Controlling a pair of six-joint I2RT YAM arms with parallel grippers.
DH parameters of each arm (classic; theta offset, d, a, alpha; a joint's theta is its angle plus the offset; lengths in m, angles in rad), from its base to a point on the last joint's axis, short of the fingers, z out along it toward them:
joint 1: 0 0.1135 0.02 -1.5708
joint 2: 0 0 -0.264 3.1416
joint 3: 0.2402 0 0.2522 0
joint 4: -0.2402 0 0.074 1.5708
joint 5: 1.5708 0 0 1.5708
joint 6: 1.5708 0.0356 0 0
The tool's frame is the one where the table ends.
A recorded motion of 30 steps. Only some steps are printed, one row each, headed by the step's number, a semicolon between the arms.
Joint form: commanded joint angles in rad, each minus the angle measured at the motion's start. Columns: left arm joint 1, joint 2, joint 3, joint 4, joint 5, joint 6; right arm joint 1, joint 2, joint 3, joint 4, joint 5, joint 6.
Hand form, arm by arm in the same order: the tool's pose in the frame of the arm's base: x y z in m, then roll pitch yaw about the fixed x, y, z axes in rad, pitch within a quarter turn. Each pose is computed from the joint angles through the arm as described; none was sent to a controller.
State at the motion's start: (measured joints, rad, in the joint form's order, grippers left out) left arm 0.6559 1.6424 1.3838 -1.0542 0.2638 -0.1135; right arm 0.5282 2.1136 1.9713 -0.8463 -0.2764 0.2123
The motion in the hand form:
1: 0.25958 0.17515 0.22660 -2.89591 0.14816 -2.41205; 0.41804 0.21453 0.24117 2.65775 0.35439 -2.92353
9: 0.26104 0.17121 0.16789 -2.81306 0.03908 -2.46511; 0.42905 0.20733 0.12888 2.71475 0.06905 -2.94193
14: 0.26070 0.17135 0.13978 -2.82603 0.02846 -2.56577; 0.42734 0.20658 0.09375 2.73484 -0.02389 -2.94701
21: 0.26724 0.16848 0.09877 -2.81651 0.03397 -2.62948; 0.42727 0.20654 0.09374 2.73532 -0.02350 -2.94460
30: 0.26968 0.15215 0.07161 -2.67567 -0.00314 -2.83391; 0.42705 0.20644 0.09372 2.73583 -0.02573 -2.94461
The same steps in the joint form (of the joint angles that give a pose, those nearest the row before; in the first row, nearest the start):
1: -0.0366 0.0255 -0.1259 0.0679 -0.0359 0.0015; -0.0832 0.0652 -0.0046 -0.0595 -0.1179 0.0183
9: -0.0389 0.1293 -0.2460 0.1766 0.0618 0.0507; -0.1072 0.2796 -0.0542 -0.0824 -0.1244 0.0278
14: -0.0389 0.1919 -0.2891 0.2380 0.0526 0.1568; -0.1072 0.3563 -0.0542 -0.0984 -0.1247 0.0339
21: -0.0572 0.2964 -0.3388 0.3818 0.0629 0.2049; -0.1072 0.3563 -0.0542 -0.0992 -0.1244 0.0313
30: -0.0923 0.3956 -0.3387 0.3468 0.1850 0.3983; -0.1072 0.3563 -0.0542 -0.1015 -0.1244 0.0313

